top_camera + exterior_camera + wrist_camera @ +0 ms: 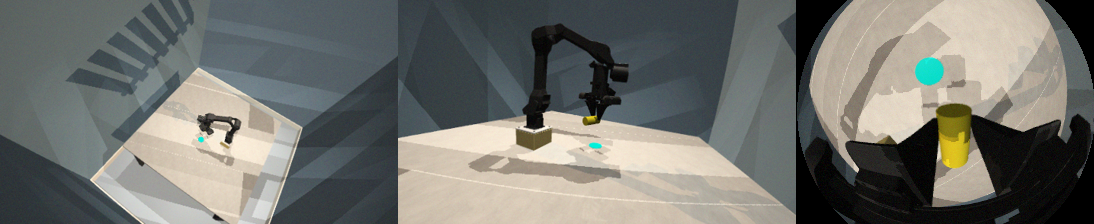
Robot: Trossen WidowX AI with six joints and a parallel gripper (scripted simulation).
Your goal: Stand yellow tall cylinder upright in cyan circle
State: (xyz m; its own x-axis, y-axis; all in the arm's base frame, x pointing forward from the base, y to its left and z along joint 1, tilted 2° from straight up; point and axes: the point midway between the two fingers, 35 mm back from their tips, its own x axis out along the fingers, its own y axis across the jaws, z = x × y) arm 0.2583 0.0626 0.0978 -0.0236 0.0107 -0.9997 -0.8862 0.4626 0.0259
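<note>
My gripper tip is now 1 cm past the cyan circle, 6 cm to the right of it and 14 cm above it. Round my gripper tip: yellow cylinder: 1 cm behind, 2 cm to the right.
</note>
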